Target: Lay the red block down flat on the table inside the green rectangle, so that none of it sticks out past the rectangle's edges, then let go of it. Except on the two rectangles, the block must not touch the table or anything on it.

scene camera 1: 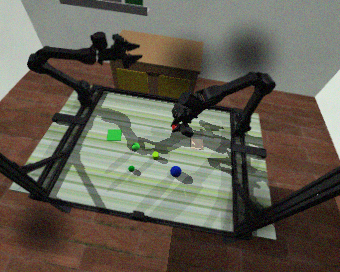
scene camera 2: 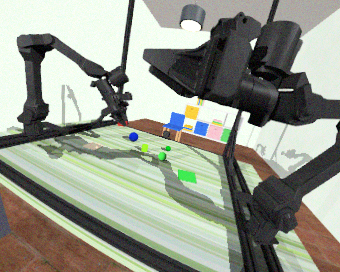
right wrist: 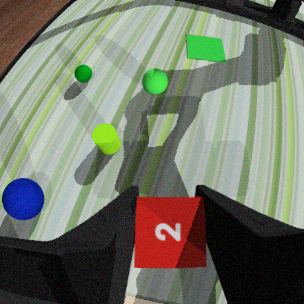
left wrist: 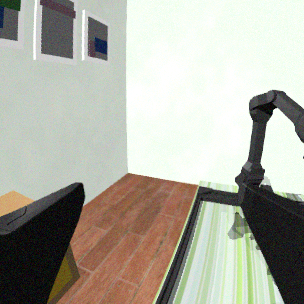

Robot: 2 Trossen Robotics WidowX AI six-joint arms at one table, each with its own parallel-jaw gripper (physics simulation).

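Frame: origin at the left arm's base, x right, y back, z down, level; centimetres.
Seen in the pictures: left gripper, between the fingertips: (scene camera 1: 141, 50) (scene camera 2: 146, 62) (left wrist: 162, 190); right gripper, between the fingertips: (scene camera 1: 171, 129) (scene camera 2: 127, 125) (right wrist: 166, 192); left arm's base, origin of its link: (scene camera 1: 86, 103) (scene camera 2: 259, 232) (right wrist: 280, 14); right arm's base, origin of its link: (scene camera 1: 238, 132) (scene camera 2: 33, 134).
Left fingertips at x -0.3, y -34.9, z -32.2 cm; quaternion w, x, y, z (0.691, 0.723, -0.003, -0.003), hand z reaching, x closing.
Offsets run from my left fingertips to a thing's top centre. "pt": to the spot under its first point.
The red block @(dx +37.2, dy -11.1, dz +18.6 cm) (scene camera 1: 174, 127) (scene camera 2: 126, 123) (right wrist: 170, 232), marked with a white 2, is between the fingers of my right gripper (scene camera 1: 179, 129) (right wrist: 166, 192), which is shut on it and holds it above the table. The green rectangle @(pt dx +25.9, dy +20.1, dz +34.0 cm) (scene camera 1: 114, 135) (scene camera 2: 187, 176) (right wrist: 206, 48) lies well to the left of the block in scene camera 1 and near the top of the right wrist view. The pale rectangle @(pt dx +40.0, dy -24.6, dz +34.0 cm) (scene camera 1: 197, 144) (scene camera 2: 92, 146) lies to the lower right of the block in scene camera 1. My left gripper (scene camera 1: 139, 52) (scene camera 2: 148, 62) (left wrist: 162, 190) is open and empty, raised high.
A light green ball @(dx +36.5, dy +9.4, dz +30.1 cm) (scene camera 1: 136, 146) (scene camera 2: 162, 156) (right wrist: 155, 81), a lime cylinder @(dx +43.7, dy +0.1, dz +30.8 cm) (scene camera 1: 155, 155) (scene camera 2: 145, 148) (right wrist: 106, 139), a small dark green ball @(dx +48.6, dy +13.2, dz +31.1 cm) (scene camera 1: 131, 168) (right wrist: 83, 73) and a blue ball @(dx +54.8, dy -8.0, dz +28.7 cm) (scene camera 1: 175, 171) (scene camera 2: 133, 136) (right wrist: 23, 199) are on the table. A black frame borders it.
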